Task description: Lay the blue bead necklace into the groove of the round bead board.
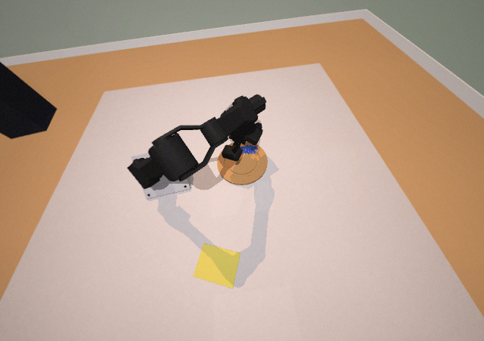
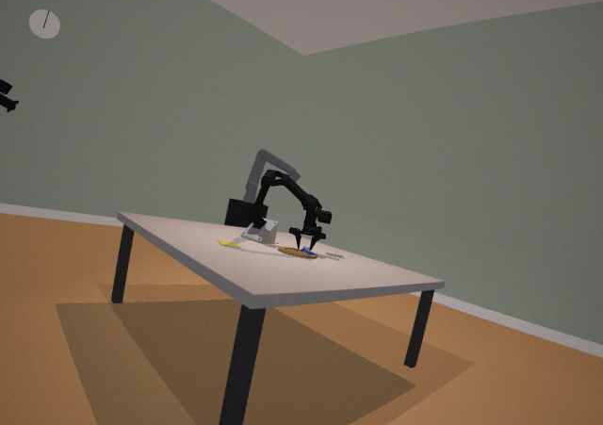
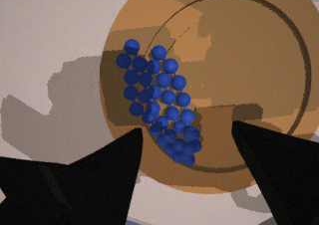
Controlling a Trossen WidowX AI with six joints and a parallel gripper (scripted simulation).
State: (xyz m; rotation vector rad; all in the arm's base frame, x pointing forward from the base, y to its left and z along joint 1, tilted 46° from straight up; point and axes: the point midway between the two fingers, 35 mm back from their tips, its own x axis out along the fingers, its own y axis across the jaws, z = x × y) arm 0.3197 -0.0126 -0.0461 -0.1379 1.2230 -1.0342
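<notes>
Now: gripper tip 1 cm past the round bead board, 4 cm to the left of it and 1 cm above it. Also, from my gripper tip: yellow square patch: 17 cm behind, 37 cm to the right, 2 cm below; then flat grey tile: 3 cm ahead, 27 cm to the left, 2 cm below; then light blue cube: 9 cm behind, 16 cm to the left, 1 cm below.
</notes>
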